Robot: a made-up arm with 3 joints. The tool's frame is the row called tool. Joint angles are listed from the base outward.
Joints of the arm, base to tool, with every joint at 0 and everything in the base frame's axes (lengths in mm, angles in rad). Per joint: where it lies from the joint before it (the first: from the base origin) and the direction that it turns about. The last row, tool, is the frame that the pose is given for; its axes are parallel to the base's.
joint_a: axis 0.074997 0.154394 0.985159 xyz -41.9 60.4 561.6
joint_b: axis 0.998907 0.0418 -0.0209 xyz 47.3 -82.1 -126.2
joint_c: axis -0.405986 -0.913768 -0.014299 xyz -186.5 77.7 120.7
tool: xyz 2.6 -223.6 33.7
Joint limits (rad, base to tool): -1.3..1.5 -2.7..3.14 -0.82..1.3
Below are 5 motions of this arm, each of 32 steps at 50 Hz.
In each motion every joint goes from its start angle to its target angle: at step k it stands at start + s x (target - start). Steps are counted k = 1, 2, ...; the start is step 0. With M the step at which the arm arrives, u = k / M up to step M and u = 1 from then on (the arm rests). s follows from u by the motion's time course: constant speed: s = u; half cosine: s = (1 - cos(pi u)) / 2; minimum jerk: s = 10 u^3 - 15 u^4 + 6 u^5.
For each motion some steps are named. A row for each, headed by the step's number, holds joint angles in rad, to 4 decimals.
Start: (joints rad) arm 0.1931 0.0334 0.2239
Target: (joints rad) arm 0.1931 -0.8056 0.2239
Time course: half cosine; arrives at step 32
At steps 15, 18, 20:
15: 0.1931 -0.3450 0.2239
18: 0.1931 -0.4679 0.2239
20: 0.1931 -0.5466 0.2239

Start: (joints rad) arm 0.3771 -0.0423 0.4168
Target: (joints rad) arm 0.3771 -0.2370 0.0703
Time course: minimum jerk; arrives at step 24
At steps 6, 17, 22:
6: 0.3771 -0.0625 0.3809
17: 0.3771 -0.2074 0.1230
22: 0.3771 -0.2360 0.0721

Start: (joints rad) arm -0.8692 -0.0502 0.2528
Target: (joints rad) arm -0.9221 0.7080 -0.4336
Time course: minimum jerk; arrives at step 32
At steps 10, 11, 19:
10: -0.8787 0.0863 0.1292
11: -0.8811 0.1208 0.0980
19: -0.9047 0.4591 -0.2083

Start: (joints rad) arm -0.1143 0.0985 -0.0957
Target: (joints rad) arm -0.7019 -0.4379 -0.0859
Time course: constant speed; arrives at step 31
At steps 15, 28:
15: -0.3986 -0.1610 -0.0910
28: -0.6450 -0.3860 -0.0868

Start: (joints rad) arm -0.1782 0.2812 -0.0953
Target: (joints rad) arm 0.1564 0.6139 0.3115
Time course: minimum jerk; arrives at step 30
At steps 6, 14, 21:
6: -0.1588 0.3005 -0.0717
14: -0.0318 0.4268 0.0828
21: 0.1018 0.5596 0.2452

